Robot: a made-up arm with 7 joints.
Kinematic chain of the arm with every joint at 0, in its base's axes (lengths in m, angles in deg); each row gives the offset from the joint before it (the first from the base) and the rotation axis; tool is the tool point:
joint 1: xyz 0 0 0 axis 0 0.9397 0.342
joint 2: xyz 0 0 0 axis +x
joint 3: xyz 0 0 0 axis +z
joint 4: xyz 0.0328 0 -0.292 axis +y
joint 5: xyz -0.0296 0 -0.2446 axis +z
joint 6: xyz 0 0 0 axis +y
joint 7: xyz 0 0 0 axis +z
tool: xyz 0 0 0
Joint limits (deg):
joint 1: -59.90..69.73
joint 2: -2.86..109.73
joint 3: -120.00..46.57
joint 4: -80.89..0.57
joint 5: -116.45..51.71
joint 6: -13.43..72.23
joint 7: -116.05..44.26
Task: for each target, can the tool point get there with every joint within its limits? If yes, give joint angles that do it. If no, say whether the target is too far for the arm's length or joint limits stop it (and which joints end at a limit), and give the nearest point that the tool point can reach.
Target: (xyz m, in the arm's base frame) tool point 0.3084 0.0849 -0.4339
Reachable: yes | joints -33.43 15.12 -53.83 -5.87 -75.87 65.75 -39.85
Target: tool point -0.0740 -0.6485 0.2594
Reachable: no: too far | nearest point -0.2728 -0.3483 -0.0810 | short by 0.495 m
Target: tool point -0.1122 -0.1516 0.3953
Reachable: no: joint limits stop it (at a limit: joint 1, joint 2, joint 4) | nearest point -0.0676 0.2502 0.3675 | short by 0.405 m
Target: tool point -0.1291 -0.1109 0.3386
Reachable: no: joint limits stop it (at a limit: joint 1, joint 2, joint 3, joint 4) | nearest point -0.0750 0.2510 0.3656 | short by 0.367 m
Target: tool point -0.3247 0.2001 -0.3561
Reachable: yes | joints 38.62 47.42 -90.67 -43.45 -4.72 51.40 -48.05
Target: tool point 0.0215 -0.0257 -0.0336
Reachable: no: joint limits stop it (at a limit: joint 4) | nearest point 0.2038 -0.2436 -0.3185 | short by 0.402 m
